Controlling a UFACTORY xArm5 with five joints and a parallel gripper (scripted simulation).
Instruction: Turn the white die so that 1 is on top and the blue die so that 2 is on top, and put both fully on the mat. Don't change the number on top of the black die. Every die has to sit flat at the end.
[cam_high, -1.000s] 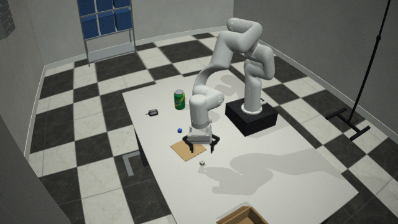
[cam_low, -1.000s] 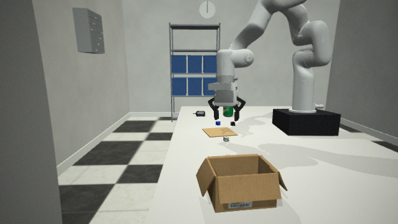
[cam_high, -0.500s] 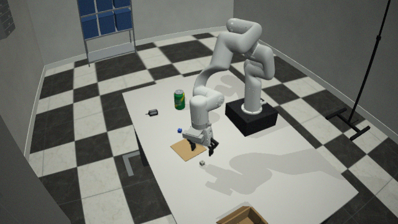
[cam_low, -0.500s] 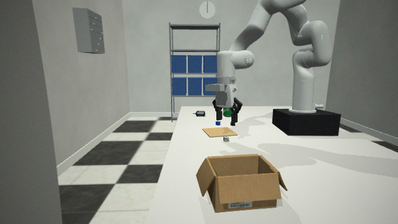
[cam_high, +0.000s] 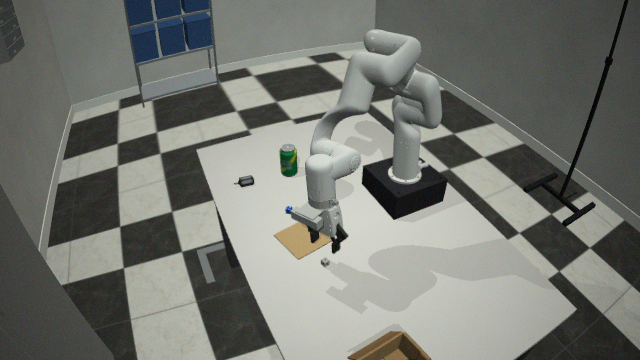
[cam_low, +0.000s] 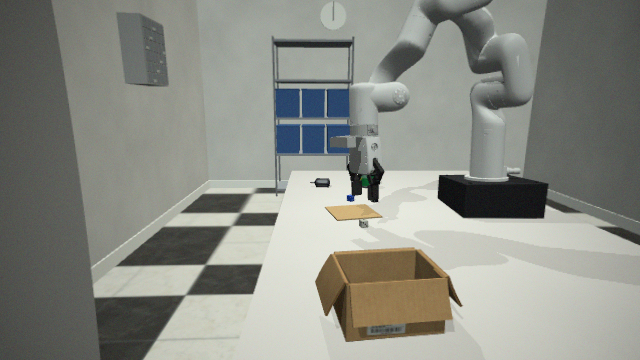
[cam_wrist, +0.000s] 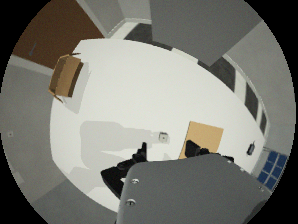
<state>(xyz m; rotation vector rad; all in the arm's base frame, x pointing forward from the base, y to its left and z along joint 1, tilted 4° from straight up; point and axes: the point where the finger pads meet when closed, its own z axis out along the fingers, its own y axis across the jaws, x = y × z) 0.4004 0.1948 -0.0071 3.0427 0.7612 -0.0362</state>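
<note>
Right now the white die is 9 cm below my hand. The rest, counted from my hand: blue die: 2 cm ahead, 27 cm to the right, 9 cm below; tan mat: 2 cm ahead, 13 cm to the right, 10 cm below; black die: 6 cm behind, 27 cm to the right, 9 cm below.
</note>
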